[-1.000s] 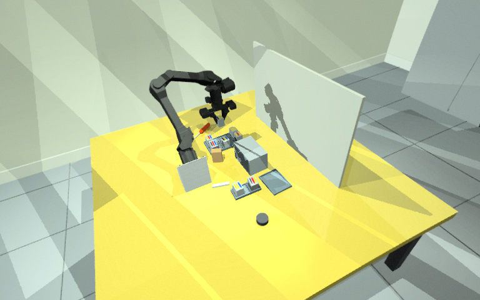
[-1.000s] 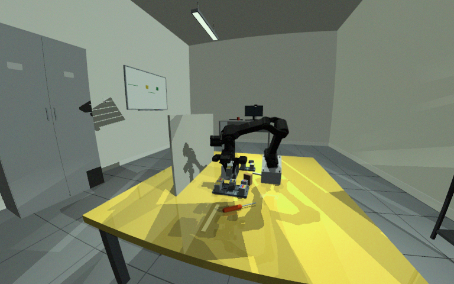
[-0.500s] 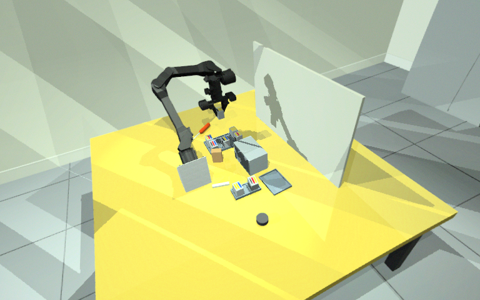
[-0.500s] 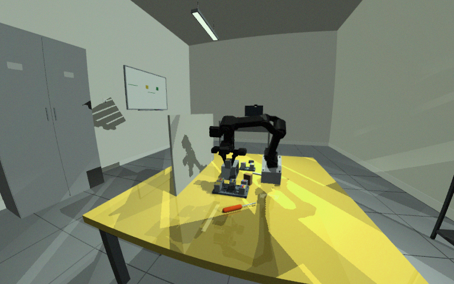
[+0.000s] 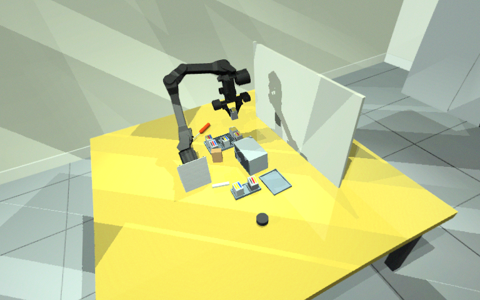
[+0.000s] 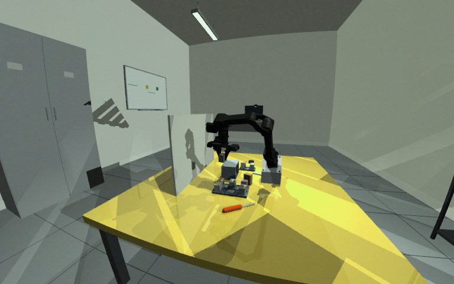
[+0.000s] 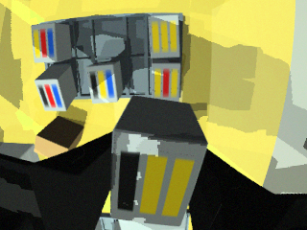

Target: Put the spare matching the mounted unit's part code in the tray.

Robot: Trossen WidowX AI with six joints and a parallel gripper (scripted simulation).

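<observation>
Now: the flat tray 2 cm behind my gripper tip, 36 cm to the right of it and 18 cm below it. Round my gripper tip: brown block: 16 cm behind, 6 cm to the right, 15 cm below; mounted unit: 3 cm behind, 17 cm to the right, 13 cm below; grey spare: 2 cm above.
</observation>
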